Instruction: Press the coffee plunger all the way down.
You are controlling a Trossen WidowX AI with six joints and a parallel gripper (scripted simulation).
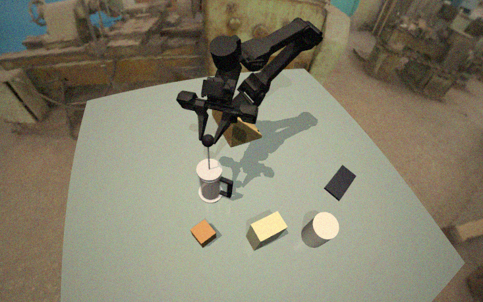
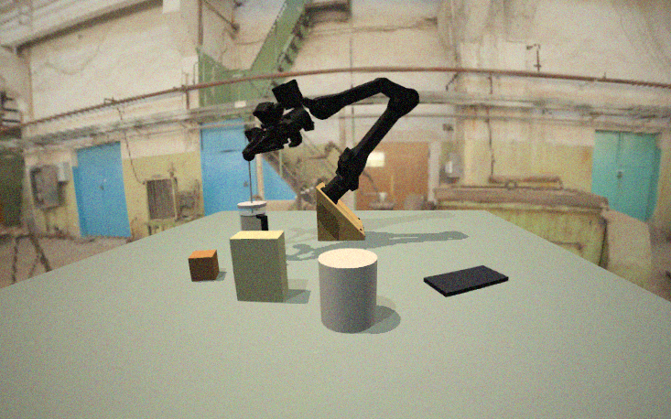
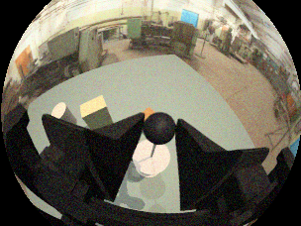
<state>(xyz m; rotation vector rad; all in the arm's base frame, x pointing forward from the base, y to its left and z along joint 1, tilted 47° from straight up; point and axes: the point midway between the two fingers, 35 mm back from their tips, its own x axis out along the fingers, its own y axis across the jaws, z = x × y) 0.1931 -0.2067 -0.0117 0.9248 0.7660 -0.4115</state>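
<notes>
My gripper tip is now 10 mm short of the coffee press, 20 mm to the right of it and 130 mm above it. From my gripper tip the other things lie so: yellow block (190 mm ahead, 90 mm to the left, 200 mm below); dark flat slab (150 mm ahead, 460 mm to the left, 250 mm below).
</notes>
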